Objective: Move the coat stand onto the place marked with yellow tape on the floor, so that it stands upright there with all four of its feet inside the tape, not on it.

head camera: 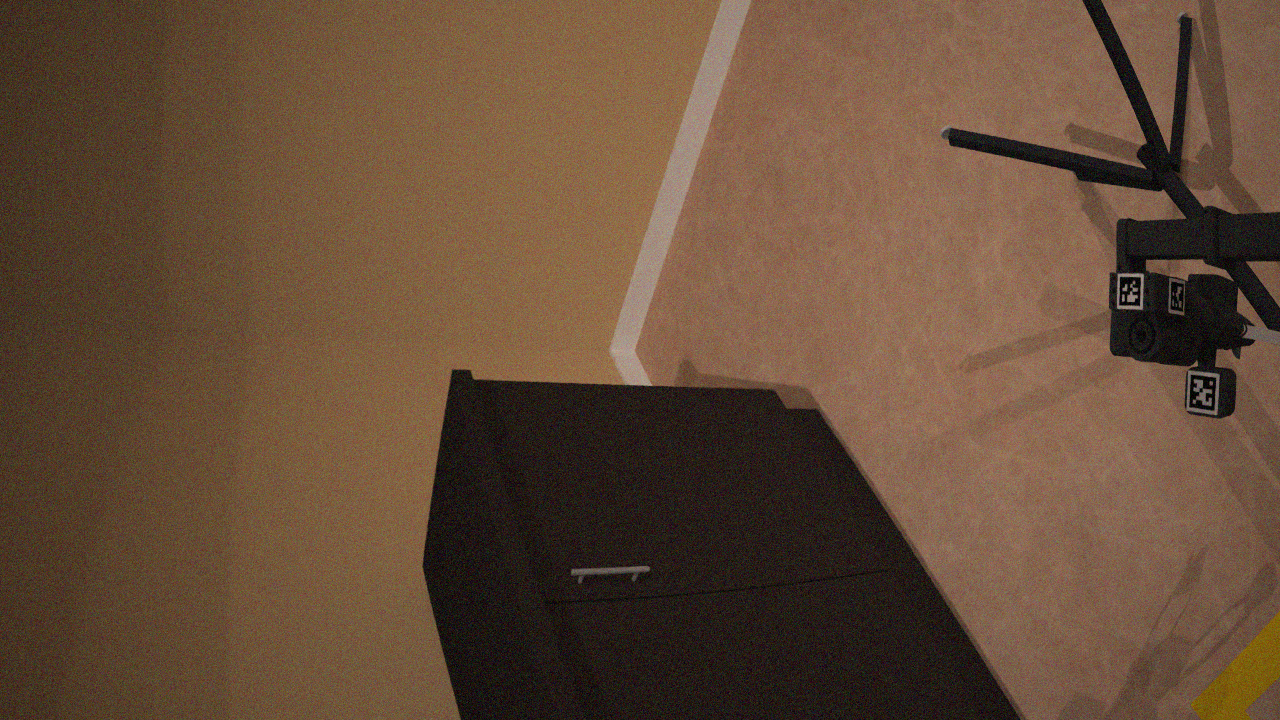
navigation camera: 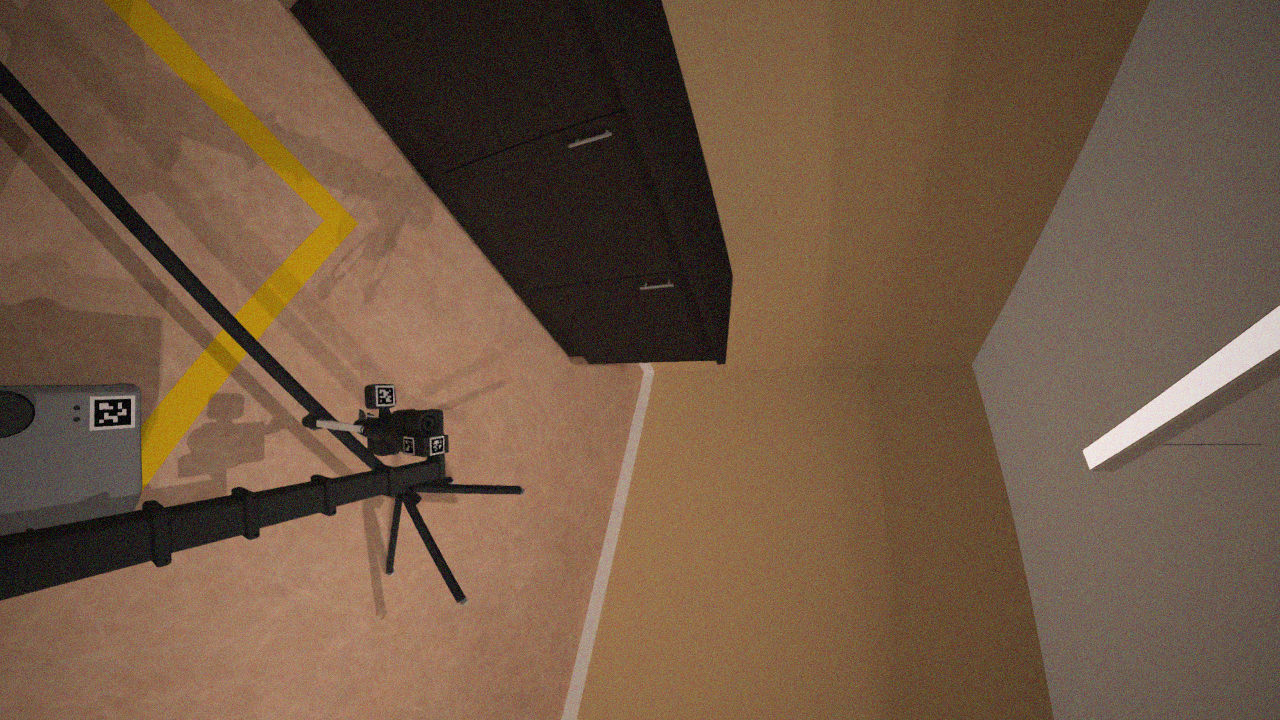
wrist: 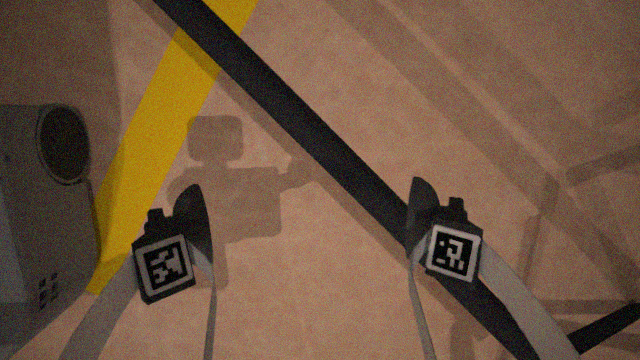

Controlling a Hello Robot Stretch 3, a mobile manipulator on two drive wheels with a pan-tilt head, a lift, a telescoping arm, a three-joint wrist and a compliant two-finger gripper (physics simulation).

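Seen in the pictures: gripper, fingertip midpoint: (navigation camera: 333, 418) (wrist: 307, 209); robot's base, link origin: (navigation camera: 1, 412).
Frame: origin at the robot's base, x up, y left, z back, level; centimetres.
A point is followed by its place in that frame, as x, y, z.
The black coat stand (head camera: 1163, 174) @[19.8, -72.5, 27.3] (navigation camera: 161, 243) @[14.5, -18.6, -33.0] (wrist: 310, 131) @[17.4, -47.6, -0.4] lies tipped over, its long pole low along the floor and crossing over one side of the yellow tape (head camera: 1253, 667) @[0.1, -56.7, -45.9] (navigation camera: 223, 105) @[0.1, -28.2, -75.0] (wrist: 155, 120) @[0.1, -26.8, -2.2]. Its splayed feet are outside the tape, on the side towards the wall; its top end is out of view. My gripper (navigation camera: 313, 420) @[31.2, -46.9, 2.9] (wrist: 307, 209) @[31.2, -46.9, 2.9] is open with its fingers spread above the floor. In the wrist view the pole runs diagonally beyond the fingers and passes behind the right fingertip. Nothing is gripped. In the head view the fingertips are cut off at the right edge.
A dark cabinet (head camera: 671, 510) @[56.1, -154.6, -33.6] (navigation camera: 537, 179) @[49.6, -96.4, -69.9] with bar handles stands against the tan wall, near the tape corner. A pale skirting board (head camera: 680, 179) @[3.7, -268.2, 47.0] (navigation camera: 608, 555) @[5.7, -224.6, 113.9] runs along the wall beyond the feet. My grey base (navigation camera: 53, 465) @[16.0, -5.8, 8.6] (wrist: 45, 225) @[11.3, -17.1, 8.8] is beside the tape; my arm (navigation camera: 80, 548) @[67.1, -5.6, 9.7] reaches over the floor.
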